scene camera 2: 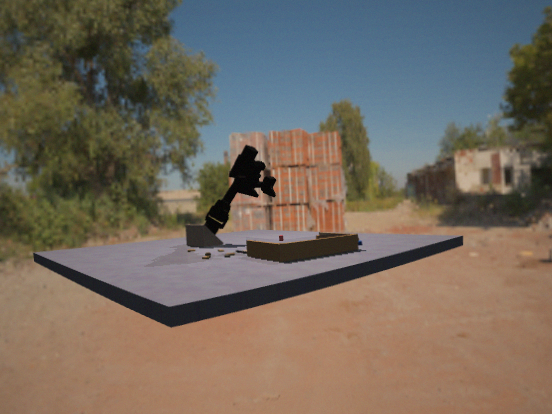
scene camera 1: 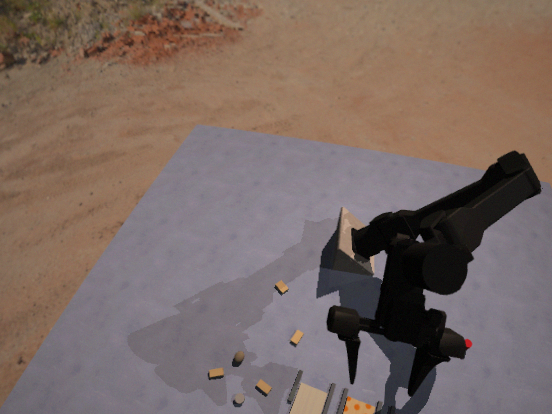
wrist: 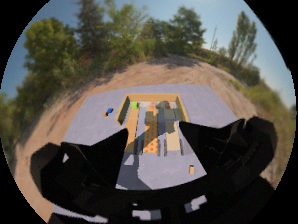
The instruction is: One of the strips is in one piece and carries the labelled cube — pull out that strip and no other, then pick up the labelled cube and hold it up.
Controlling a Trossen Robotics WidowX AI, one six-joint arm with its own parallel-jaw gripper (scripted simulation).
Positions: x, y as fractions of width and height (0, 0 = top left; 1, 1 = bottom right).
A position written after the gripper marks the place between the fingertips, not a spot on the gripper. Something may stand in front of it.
The gripper (scene camera 1: 0.69, 0.94) is open, with nothing in its grasp.
The gripper is seen too in scene camera 2 (scene camera 2: 0.48, 0.47) and in the wrist view (wrist: 0.52, 0.57).
